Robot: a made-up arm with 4 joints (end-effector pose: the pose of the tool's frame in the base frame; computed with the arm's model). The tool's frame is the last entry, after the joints. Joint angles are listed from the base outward.
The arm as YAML. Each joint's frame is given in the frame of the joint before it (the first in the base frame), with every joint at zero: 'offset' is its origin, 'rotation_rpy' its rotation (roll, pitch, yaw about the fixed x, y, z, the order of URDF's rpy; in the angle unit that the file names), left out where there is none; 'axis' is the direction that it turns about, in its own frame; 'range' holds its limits. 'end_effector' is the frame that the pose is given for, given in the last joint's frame.
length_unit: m
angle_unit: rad
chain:
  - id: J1
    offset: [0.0, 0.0, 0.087]
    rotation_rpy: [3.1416, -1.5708, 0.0]
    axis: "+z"
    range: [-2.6, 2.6]
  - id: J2
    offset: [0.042, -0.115, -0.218]
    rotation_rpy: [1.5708, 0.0, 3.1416]
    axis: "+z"
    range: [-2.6, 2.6]
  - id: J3
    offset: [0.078, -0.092, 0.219]
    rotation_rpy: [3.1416, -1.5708, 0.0]
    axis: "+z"
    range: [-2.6, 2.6]
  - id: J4
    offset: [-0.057, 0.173, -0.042]
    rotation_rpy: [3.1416, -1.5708, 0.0]
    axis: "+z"
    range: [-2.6, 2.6]
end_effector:
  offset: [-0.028, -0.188, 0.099]
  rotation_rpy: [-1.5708, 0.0, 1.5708]
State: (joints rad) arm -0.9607 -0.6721 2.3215 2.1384
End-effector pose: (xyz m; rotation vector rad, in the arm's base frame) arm -0.3935 -0.0738 0.0421 2.6900 0.8778 0.0308
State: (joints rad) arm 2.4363 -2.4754 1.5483 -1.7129
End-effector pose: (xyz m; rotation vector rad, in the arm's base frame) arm -0.0202 -0.0179 0.0871 -1.2420 2.4036 1.0430
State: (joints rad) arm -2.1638 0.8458 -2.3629 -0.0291
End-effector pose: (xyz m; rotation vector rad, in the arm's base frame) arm -0.0876 0.3365 0.2546 1.3874 -1.8882 -1.4863
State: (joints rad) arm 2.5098 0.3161 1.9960 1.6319
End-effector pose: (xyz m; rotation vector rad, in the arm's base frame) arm -0.1975 0.0419 0.2898 0.3032 1.1505 -1.4770
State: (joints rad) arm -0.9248 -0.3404 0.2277 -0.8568
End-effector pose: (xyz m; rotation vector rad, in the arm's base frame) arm -0.5246 0.1758 0.3233 -0.7441 0.9888 -0.7613
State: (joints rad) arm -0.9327 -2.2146 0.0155 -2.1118
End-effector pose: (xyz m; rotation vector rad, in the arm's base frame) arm -0.0425 -0.0131 0.2580 -0.6066 -1.7845 0.9192
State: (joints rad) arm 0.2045 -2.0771 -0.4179 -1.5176
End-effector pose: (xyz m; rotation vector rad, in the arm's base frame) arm 0.0211 -0.2329 0.1992 -0.0953 -2.5604 -0.8157
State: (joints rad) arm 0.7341 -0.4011 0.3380 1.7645
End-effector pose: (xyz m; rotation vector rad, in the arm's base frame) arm -0.5464 -0.0233 -0.0203 0.2953 -1.1971 -0.6437
